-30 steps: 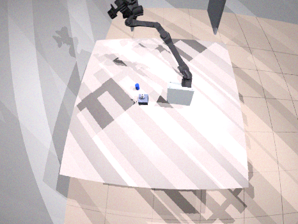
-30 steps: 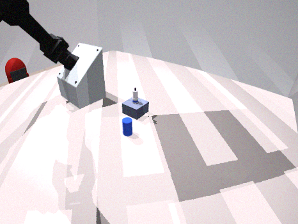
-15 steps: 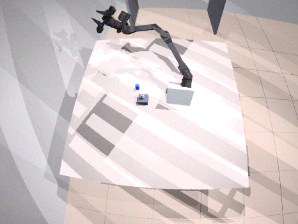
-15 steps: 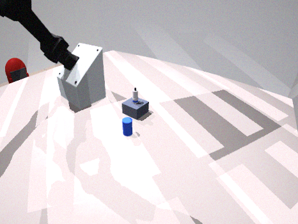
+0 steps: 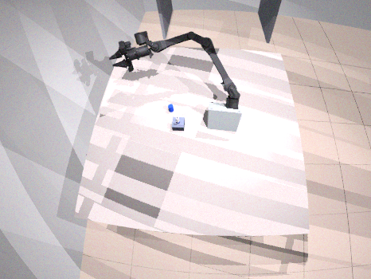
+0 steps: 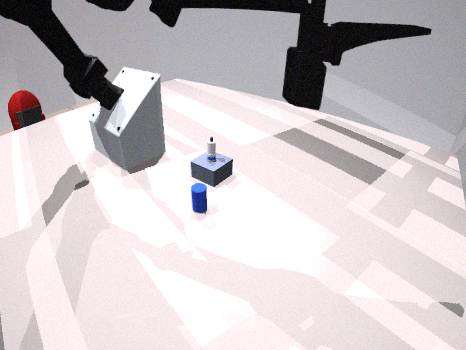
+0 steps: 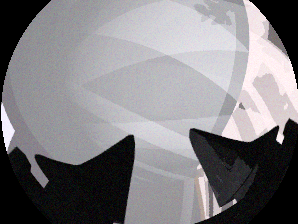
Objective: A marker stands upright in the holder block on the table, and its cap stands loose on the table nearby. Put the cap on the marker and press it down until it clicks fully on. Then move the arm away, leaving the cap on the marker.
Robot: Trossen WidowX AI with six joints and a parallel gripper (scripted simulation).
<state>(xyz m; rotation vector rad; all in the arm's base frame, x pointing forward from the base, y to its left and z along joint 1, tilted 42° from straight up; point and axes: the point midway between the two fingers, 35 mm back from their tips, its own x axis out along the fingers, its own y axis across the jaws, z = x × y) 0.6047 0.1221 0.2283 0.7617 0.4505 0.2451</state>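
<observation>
Now: the blue cap 290 mm behind my gripper tip, 30 mm to the left of it and 350 mm below it.
</observation>
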